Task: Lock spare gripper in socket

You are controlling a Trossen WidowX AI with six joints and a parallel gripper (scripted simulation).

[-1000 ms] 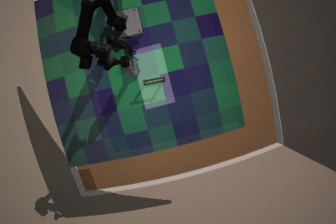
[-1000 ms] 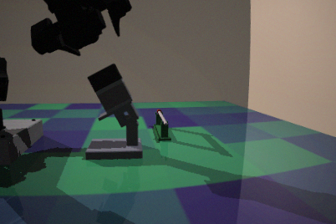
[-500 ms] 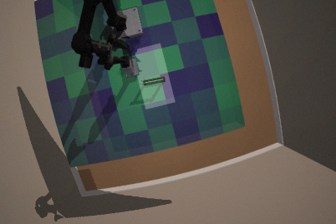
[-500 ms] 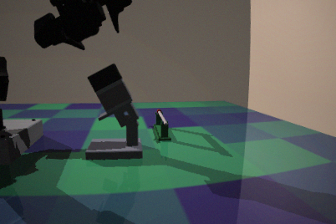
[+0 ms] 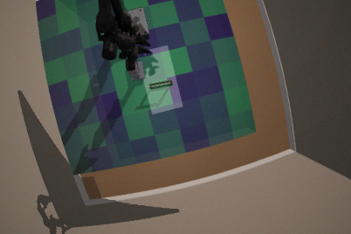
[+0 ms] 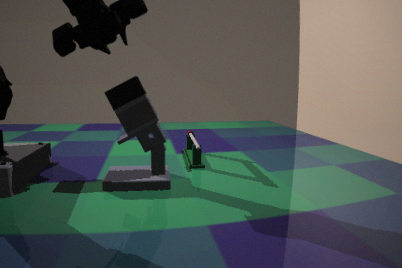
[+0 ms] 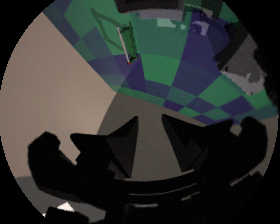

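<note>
Now: the small green bracket 160 mm ahead of my gripper tip and 220 mm below it. Also, from my gripper tip: spare gripper: 50 mm ahead, 130 mm to the right, 120 mm below; then grey mount: 60 mm ahead, 130 mm to the right, 190 mm below.
</note>
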